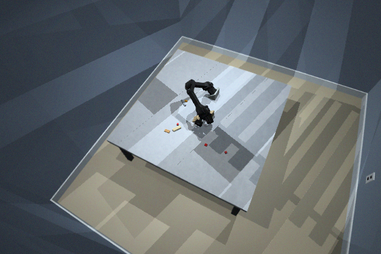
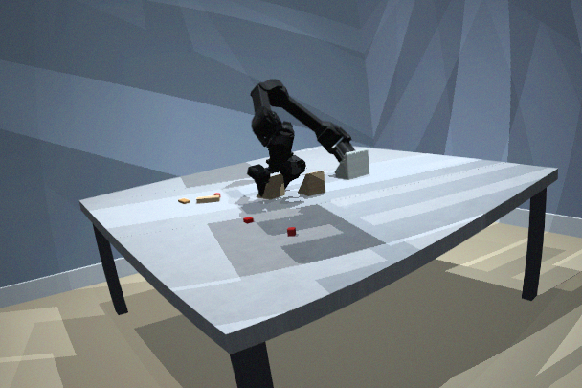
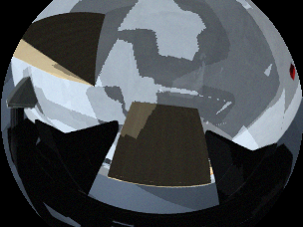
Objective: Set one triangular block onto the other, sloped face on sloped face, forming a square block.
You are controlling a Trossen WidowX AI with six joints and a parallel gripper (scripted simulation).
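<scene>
The tan triangular block is right at my gripper tip. Round my gripper tip: orange block (22 cm to the right, 12 cm behind, 1 cm below); then grey rod (22 cm to the right, 9 cm behind, 1 cm below).
</scene>
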